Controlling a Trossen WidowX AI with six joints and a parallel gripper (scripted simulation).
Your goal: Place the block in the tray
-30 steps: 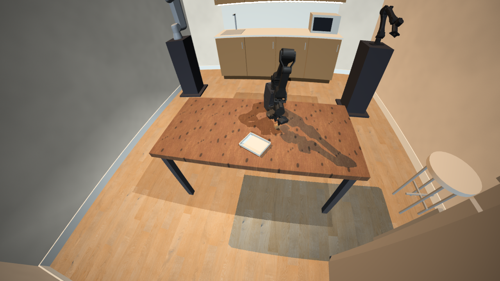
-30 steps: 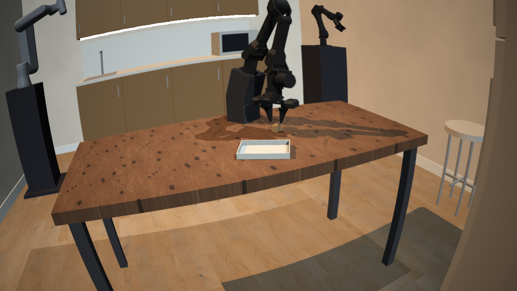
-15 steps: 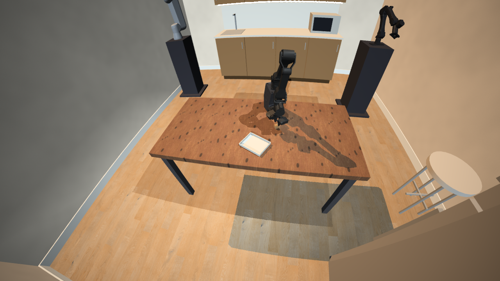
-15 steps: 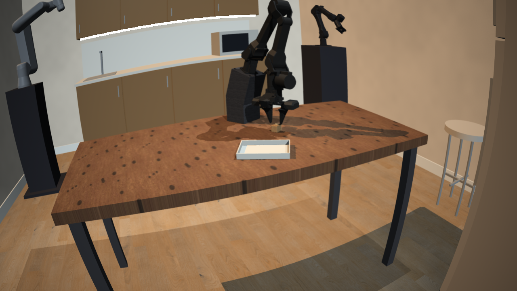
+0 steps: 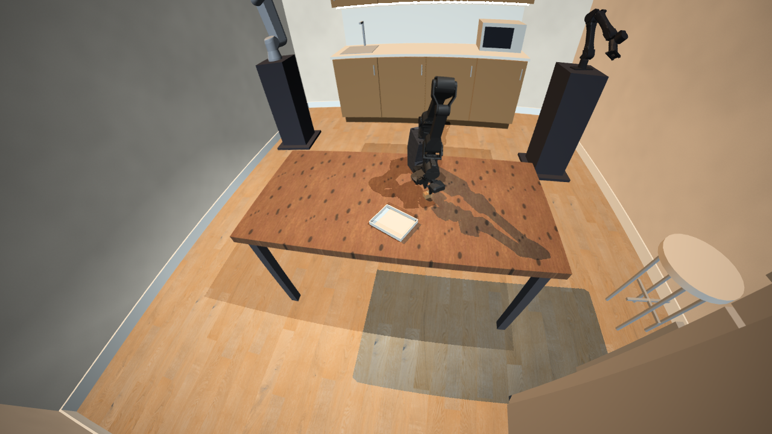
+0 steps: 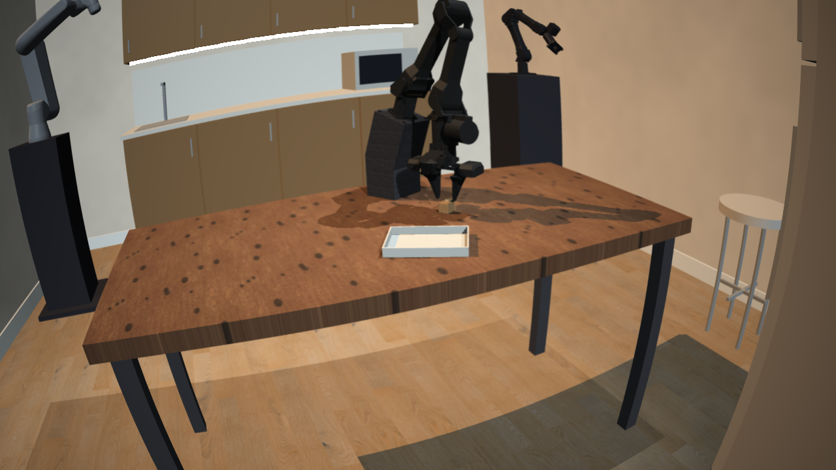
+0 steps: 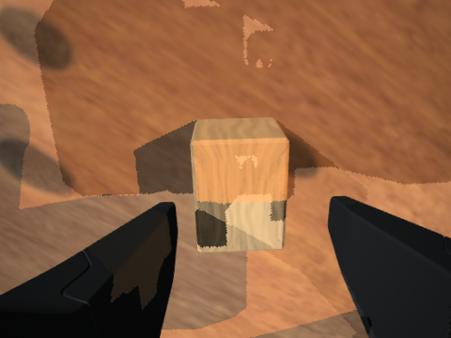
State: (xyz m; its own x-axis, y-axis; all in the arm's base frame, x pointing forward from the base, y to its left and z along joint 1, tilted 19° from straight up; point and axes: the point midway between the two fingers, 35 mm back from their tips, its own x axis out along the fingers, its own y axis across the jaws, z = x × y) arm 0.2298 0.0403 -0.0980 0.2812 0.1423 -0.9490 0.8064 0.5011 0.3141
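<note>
Now: the wooden block 5 cm below my hand. The rest, counted from my hand: white tray 19 cm ahead, 14 cm to the right, 6 cm below.
</note>
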